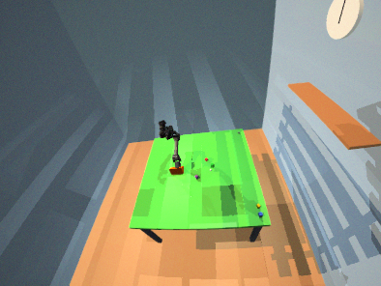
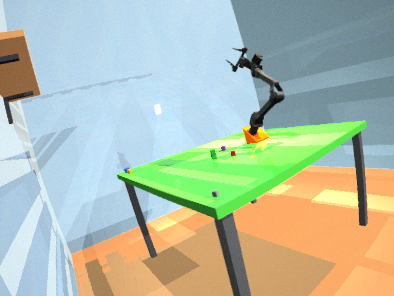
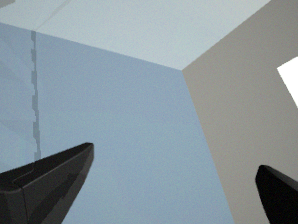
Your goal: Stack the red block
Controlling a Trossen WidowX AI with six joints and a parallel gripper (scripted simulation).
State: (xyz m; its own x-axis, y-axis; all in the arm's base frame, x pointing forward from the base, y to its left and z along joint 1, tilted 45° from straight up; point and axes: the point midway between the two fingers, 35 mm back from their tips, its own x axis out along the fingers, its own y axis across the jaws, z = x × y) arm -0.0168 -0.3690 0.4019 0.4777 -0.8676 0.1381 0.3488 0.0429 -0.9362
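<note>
The red block lies 63 cm below my gripper tip, 29 cm ahead of it and 9 cm to the left of it.
</note>
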